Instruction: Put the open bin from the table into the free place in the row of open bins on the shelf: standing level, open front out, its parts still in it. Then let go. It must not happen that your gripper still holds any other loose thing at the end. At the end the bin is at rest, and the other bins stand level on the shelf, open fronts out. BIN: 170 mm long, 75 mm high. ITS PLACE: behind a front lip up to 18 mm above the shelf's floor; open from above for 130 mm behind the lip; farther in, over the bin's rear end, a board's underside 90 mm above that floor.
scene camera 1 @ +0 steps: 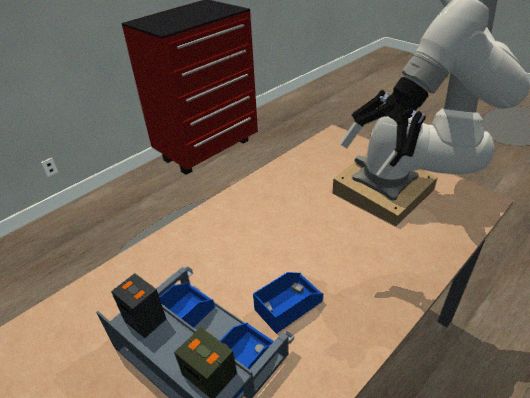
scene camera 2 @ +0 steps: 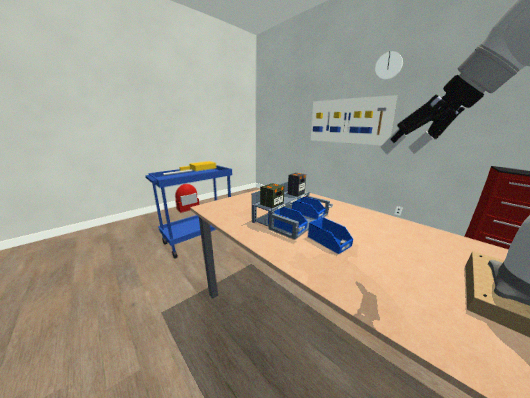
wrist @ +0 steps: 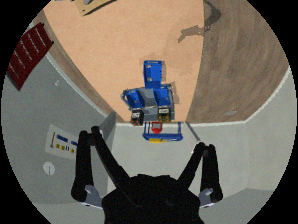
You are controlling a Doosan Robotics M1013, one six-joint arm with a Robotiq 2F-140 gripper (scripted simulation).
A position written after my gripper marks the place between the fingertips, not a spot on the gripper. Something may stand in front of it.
Observation:
I see my gripper (scene camera 1: pixel 360 160), a blue open bin (scene camera 1: pixel 278 293) and a blue open bin (scene camera 1: pixel 183 299).
My gripper shows as well in scene camera 2 (scene camera 2: pixel 398 150) and in the wrist view (wrist: pixel 150 123).

